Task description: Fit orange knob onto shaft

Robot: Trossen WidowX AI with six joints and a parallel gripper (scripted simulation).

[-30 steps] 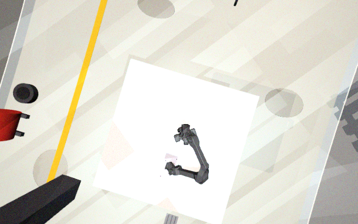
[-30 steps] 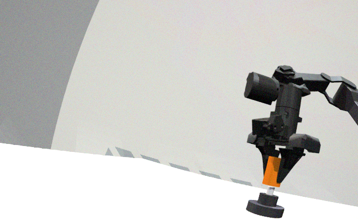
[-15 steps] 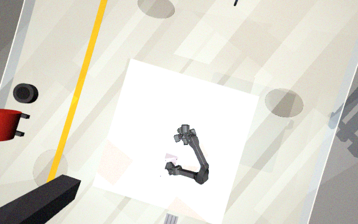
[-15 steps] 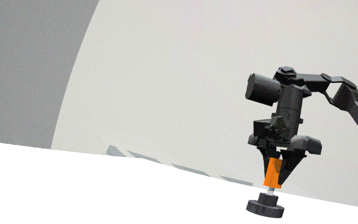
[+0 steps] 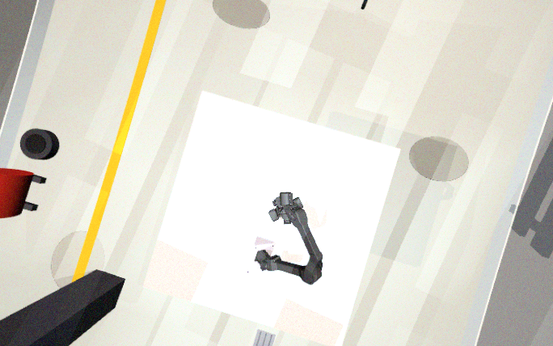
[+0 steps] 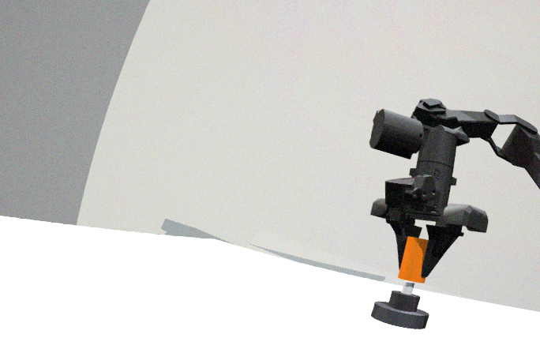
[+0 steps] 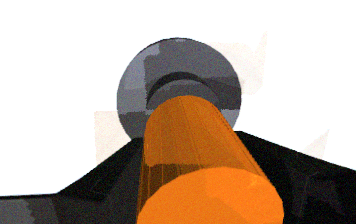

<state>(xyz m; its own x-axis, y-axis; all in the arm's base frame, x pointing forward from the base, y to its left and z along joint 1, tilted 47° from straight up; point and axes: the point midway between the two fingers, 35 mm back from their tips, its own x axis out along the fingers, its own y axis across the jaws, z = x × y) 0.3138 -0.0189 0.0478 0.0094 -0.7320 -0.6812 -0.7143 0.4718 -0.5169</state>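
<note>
Right now the orange knob is 30 mm above my gripper tip. The rest, counted from my gripper tip: dark round pedestal: 40 mm below.
</note>
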